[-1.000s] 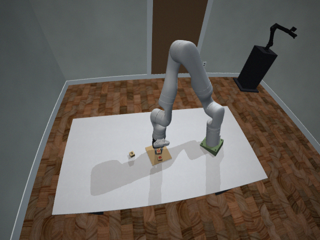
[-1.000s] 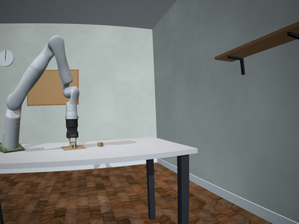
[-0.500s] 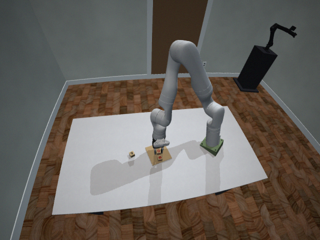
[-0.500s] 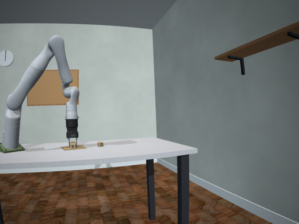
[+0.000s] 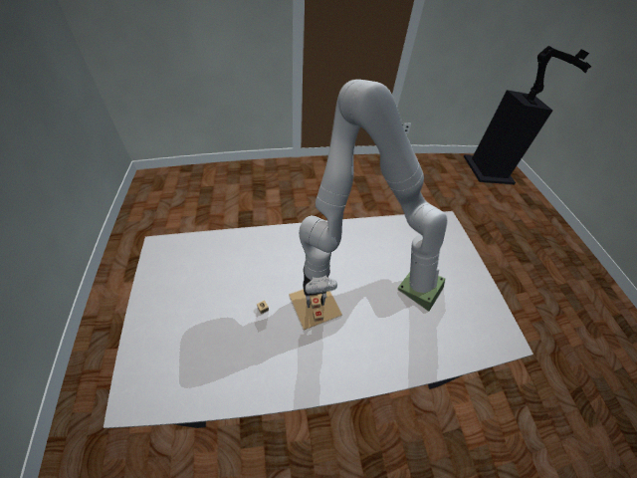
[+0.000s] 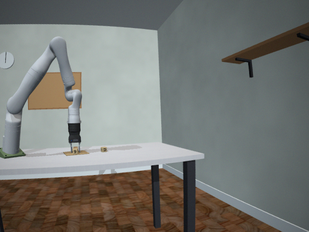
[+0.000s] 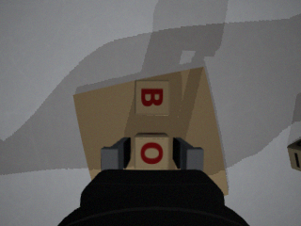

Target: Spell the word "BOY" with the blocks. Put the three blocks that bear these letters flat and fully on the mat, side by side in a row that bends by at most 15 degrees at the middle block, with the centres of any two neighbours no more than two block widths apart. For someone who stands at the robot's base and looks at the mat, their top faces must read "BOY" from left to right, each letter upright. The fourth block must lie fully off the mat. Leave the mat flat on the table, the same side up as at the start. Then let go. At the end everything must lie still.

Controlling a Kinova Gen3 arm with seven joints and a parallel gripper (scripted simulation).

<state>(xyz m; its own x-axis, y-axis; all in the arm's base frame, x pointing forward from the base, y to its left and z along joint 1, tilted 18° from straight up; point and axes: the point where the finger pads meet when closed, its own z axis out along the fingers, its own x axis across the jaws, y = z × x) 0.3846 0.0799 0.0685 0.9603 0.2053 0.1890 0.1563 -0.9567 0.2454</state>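
Right now the O block is right at my hand. The rest, counted from my hand: Y block: 50 mm to the right, 10 mm ahead; tan mat: 20 mm below; B block: 50 mm to the left, 10 mm behind.
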